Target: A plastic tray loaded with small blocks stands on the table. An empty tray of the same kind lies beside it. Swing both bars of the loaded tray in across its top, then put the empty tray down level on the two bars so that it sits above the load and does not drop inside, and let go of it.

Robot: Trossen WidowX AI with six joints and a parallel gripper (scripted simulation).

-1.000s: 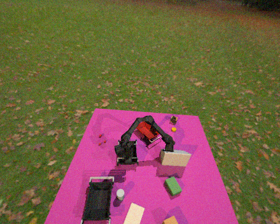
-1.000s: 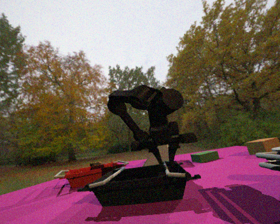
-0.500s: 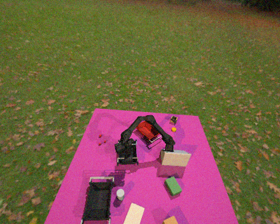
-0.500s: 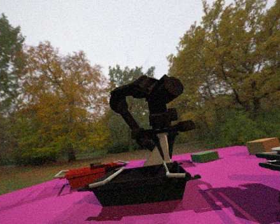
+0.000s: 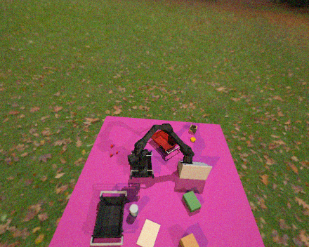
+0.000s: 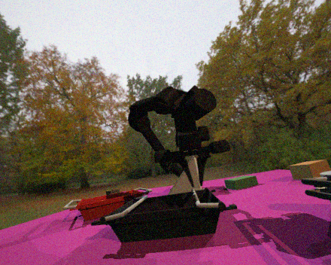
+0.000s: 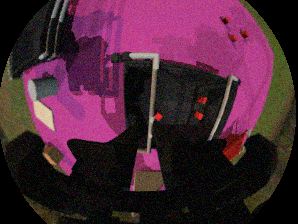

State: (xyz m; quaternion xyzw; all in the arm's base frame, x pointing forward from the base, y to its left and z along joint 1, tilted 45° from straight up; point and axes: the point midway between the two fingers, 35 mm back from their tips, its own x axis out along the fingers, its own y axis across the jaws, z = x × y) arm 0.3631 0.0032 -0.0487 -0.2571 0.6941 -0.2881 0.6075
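Now: the red tray 21 cm behind my gripper tip, 35 cm to the right of it and 4 cm below it. Round my gripper tip: slab: 3 cm behind, 41 cm to the left, 8 cm below; then green block: 35 cm behind, 23 cm to the left, 6 cm below; then brown box: 27 cm behind, 51 cm to the left, 5 cm below.
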